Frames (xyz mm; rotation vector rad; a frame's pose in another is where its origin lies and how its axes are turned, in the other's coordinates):
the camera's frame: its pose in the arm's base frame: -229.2 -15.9 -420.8 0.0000 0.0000 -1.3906
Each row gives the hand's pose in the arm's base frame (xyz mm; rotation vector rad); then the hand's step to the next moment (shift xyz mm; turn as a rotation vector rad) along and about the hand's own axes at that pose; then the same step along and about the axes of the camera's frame.
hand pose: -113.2 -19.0 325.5 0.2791 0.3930 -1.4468
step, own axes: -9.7 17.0 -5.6 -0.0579 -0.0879 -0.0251
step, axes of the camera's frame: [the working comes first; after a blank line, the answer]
step, axes of the arm's base frame: 15.6 12.9 -1.8 -0.0941 0.0531 0.0062

-9.9 17.7 -1.8 -0.0691 -0.0830 0.0062
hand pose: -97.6 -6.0 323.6 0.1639 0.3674 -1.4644
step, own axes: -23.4 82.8 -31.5 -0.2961 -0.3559 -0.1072
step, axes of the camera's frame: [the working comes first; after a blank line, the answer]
step, axes of the arm's base frame: 75.8 41.2 -30.8 -0.3856 0.2748 0.0410

-27.0 82.0 -30.8 -0.3394 -0.3301 0.0410
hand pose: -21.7 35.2 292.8 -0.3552 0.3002 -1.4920
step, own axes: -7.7 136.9 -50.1 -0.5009 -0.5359 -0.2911
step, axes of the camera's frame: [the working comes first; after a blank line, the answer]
step, axes of the arm's base frame: 103.9 11.5 -101.9 -0.6366 0.4628 -0.0578

7.3 104.3 -101.9 -0.5694 -0.5434 -0.0578
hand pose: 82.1 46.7 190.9 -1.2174 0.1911 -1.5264
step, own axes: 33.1 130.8 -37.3 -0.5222 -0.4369 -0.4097
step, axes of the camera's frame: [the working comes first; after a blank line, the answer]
step, axes of the arm's base frame: 59.9 -92.2 -86.6 -0.6667 0.3878 -0.1912

101.4 42.4 -86.6 -0.5010 -0.5864 -0.1912
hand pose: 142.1 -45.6 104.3 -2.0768 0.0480 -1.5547
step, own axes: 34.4 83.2 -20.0 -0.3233 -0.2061 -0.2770
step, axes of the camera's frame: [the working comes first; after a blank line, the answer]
step, axes of the arm's base frame: 17.1 -90.6 -2.3 -0.4154 0.1759 -0.1421

92.2 0.6 -2.3 -0.2475 -0.3772 -0.1421
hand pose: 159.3 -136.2 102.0 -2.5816 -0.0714 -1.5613
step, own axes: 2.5 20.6 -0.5 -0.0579 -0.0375 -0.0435
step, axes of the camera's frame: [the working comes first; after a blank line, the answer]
step, axes of the arm's base frame: 2.9 -20.5 0.8 -0.0691 0.0329 -0.0282

20.7 -0.9 0.8 -0.0447 -0.0621 -0.0282
